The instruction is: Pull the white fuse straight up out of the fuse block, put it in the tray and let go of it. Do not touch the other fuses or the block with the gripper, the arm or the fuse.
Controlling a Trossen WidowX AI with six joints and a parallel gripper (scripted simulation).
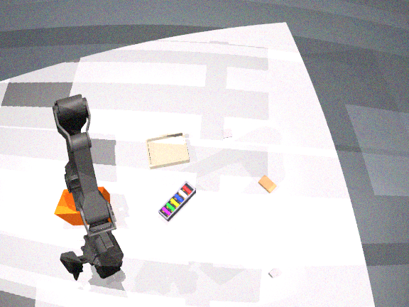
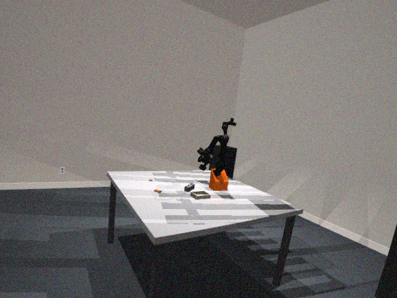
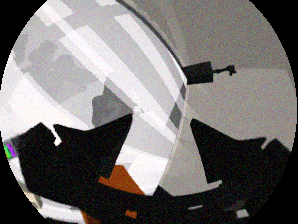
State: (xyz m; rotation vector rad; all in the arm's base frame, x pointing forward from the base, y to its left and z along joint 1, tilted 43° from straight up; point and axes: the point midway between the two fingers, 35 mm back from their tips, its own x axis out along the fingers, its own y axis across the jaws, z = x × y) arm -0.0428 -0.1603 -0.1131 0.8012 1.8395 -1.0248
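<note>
Right now the white fuse is 350 mm ahead of my gripper tip, 180 mm to the left of it and 130 mm below it. From my gripper tip the other things lie so: flat block (620 mm ahead, 150 mm below, 130 mm to the left); tray (350 mm to the left, 350 mm ahead, 160 mm below).
</note>
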